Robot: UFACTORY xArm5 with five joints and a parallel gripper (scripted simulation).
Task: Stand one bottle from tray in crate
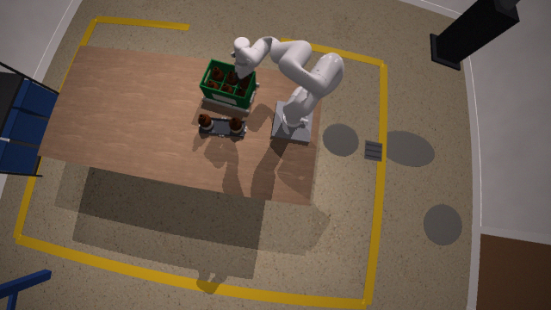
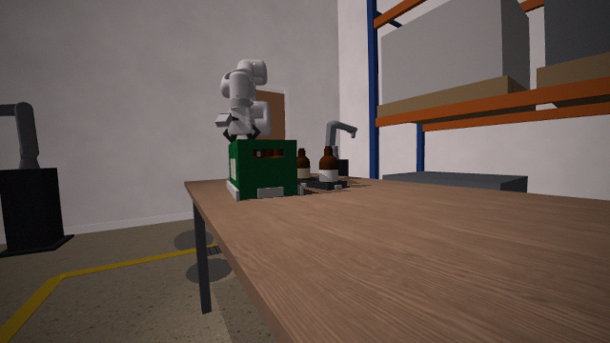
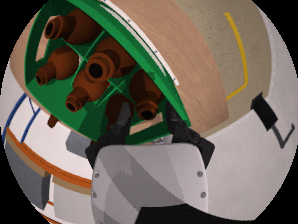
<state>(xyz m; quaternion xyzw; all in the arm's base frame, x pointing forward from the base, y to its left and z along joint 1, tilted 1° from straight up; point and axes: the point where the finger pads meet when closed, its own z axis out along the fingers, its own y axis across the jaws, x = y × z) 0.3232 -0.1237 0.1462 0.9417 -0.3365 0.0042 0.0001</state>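
My gripper is now 7 cm above the bottle. Also, from my hand: tray 9 cm ahead, 28 cm to the left, 15 cm below; green crate 9 cm ahead, 4 cm to the left, 8 cm below.
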